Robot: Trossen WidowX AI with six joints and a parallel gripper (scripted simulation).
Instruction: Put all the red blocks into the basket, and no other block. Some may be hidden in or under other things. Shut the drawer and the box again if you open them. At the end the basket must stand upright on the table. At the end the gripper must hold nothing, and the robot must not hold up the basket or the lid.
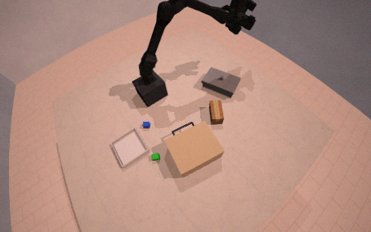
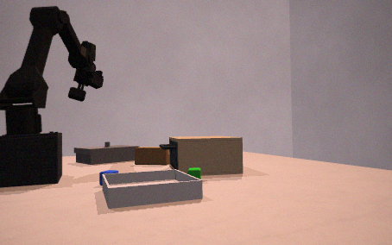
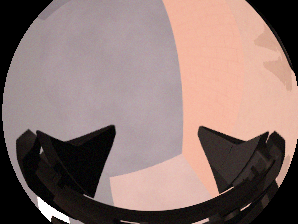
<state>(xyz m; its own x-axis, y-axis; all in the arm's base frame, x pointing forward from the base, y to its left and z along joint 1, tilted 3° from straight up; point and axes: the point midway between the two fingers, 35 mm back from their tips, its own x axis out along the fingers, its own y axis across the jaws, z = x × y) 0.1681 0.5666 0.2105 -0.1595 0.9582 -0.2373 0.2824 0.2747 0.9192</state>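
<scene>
Now: the grey flat piece 80 mm ahead of my hand, 250 mm to the right of it and 260 mm below it. From my hand the other things lie so: small brown box 200 mm ahead, 420 mm to the right, 280 mm below; tan drawer cabinet 280 mm ahead, 640 mm to the right, 270 mm below; drawer 250 mm ahead, 630 mm to the right, 280 mm below.
</scene>
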